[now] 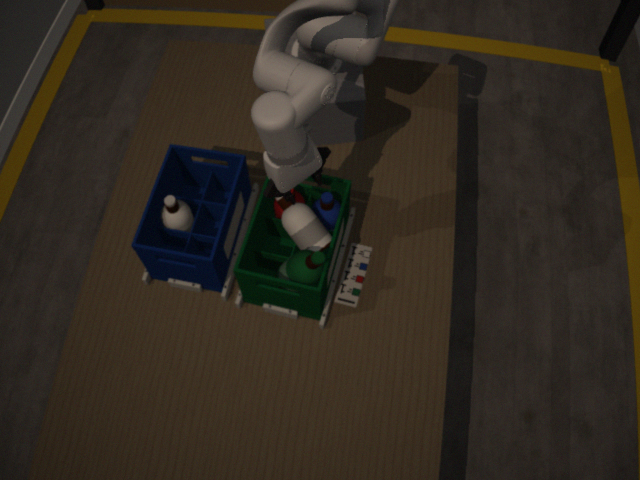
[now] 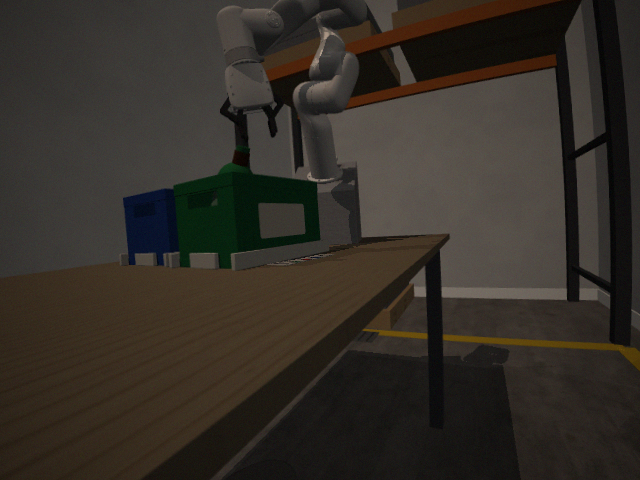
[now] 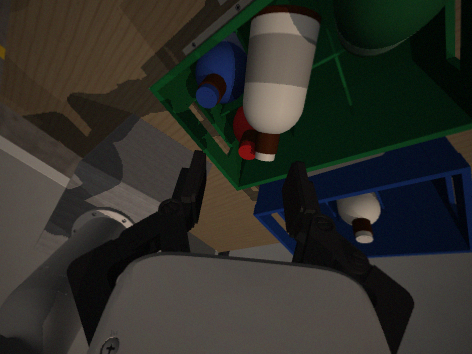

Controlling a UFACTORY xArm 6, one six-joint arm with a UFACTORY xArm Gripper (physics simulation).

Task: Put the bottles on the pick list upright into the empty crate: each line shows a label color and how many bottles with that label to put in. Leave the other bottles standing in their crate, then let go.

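Frame: origin at the arm's base, x ahead, y left, z up, level; millimetres.
Seen in the pictures: gripper, between the fingertips: point(image 1: 303, 189) point(image 2: 260, 138) point(image 3: 246, 170); arm's base, origin of its link: point(image 2: 325, 175) point(image 3: 107, 234).
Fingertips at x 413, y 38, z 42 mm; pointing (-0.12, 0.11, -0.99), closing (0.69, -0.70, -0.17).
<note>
Pixels of each thing's top centre, then the offset from my fingertips to it. Level surfaces: height alone.
- red bottle, centre of its top: point(image 3: 247, 152) point(image 1: 287, 189) dz -116, dx -67, dy -51 mm
- blue bottle, centre of its top: point(image 3: 206, 98) point(image 1: 326, 196) dz -116, dx -60, dy +38 mm
- green bottle, centre of its top: point(image 3: 431, 4) point(image 1: 303, 252) point(image 2: 232, 147) dz -44, dx +117, dy +17 mm
- blue crate, centre of its top: point(image 3: 353, 231) point(image 1: 189, 198) point(image 2: 188, 195) dz -104, dx -5, dy -262 mm
- pick list, centre of its top: point(image 2: 303, 258) point(image 1: 353, 274) dz -277, dx +43, dy +118 mm
- wooden table, height of its surface: dz -279 mm
My gripper point(image 1: 295, 186) point(image 2: 258, 131) point(image 3: 246, 170) is open and empty, above the green crate point(image 1: 279, 297) point(image 2: 206, 232) point(image 3: 400, 100) near its robot-side end. A white bottle point(image 1: 305, 227) point(image 3: 281, 65) lies tipped across that crate, its neck beside the cap of the red bottle point(image 1: 279, 207) point(image 3: 242, 122). The blue bottle point(image 1: 326, 212) point(image 3: 222, 65) stands in the corner. The green bottle point(image 1: 303, 267) point(image 2: 235, 167) point(image 3: 380, 20) leans a little at the far end. Another white bottle point(image 1: 177, 217) point(image 3: 359, 207) stands in the blue crate point(image 1: 180, 266) point(image 2: 149, 227) point(image 3: 420, 162).
The pick list point(image 1: 354, 273) point(image 2: 305, 258) lies beside the green crate, with white, blue, red and green squares; its counts are too small to read. Pale rails hold both crates on the wooden table point(image 1: 248, 387) point(image 2: 180, 335). A shelf rack point(image 2: 568, 170) stands behind the arm.
</note>
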